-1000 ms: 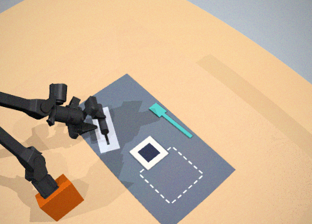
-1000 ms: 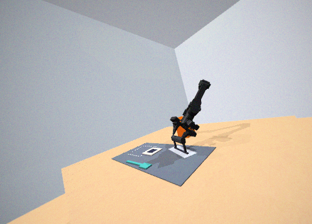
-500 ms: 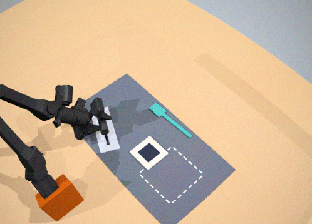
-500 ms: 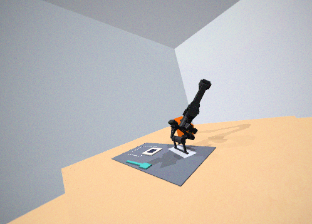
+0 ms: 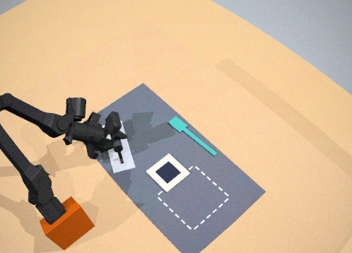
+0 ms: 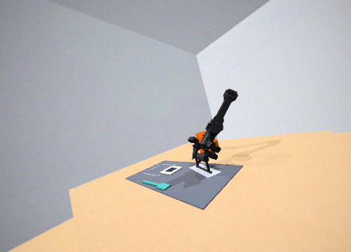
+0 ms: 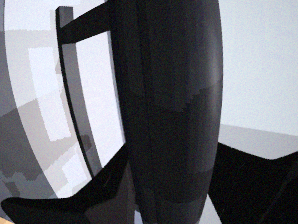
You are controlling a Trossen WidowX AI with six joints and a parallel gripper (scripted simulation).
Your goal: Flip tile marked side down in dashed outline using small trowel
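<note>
Now: gripper tip 4 cm short of the grey mat, 13 cm to the left of it and 7 cm above it. From my gripper tip the other things lie so: tile: 2 cm ahead, 17 cm to the right, 5 cm below; teal trowel: 19 cm ahead, 13 cm to the right, 5 cm below.
</note>
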